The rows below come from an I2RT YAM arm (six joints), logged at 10 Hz.
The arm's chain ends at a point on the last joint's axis. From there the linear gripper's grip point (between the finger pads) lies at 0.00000 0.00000 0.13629 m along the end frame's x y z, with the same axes.
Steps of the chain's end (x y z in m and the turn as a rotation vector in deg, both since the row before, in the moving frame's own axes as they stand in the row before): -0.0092, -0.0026, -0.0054, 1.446, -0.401, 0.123; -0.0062, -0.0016, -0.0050, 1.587, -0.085, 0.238; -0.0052, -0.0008, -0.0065, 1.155, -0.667, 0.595; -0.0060, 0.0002, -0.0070, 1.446, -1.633, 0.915; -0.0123, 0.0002, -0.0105, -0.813, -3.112, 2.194; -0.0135, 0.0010, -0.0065, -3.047, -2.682, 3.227; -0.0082, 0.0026, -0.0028, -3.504, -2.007, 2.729; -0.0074, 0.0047, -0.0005, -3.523, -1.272, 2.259
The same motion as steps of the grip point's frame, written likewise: -0.0102, -0.0060, -0.0054, 1.446, -0.401, 0.123; -0.0064, -0.0054, -0.0051, 1.587, -0.085, 0.238; -0.0068, -0.0036, -0.0065, 1.155, -0.667, 0.595; -0.0099, -0.0033, -0.0071, 1.446, -1.633, 0.915; -0.0197, 0.0020, -0.0107, -0.813, -3.112, 2.194; -0.0201, 0.0081, -0.0068, -3.047, -2.682, 3.227; -0.0132, 0.0108, -0.0031, -3.504, -2.007, 2.729; -0.0106, 0.0130, -0.0008, -3.523, -1.272, 2.259
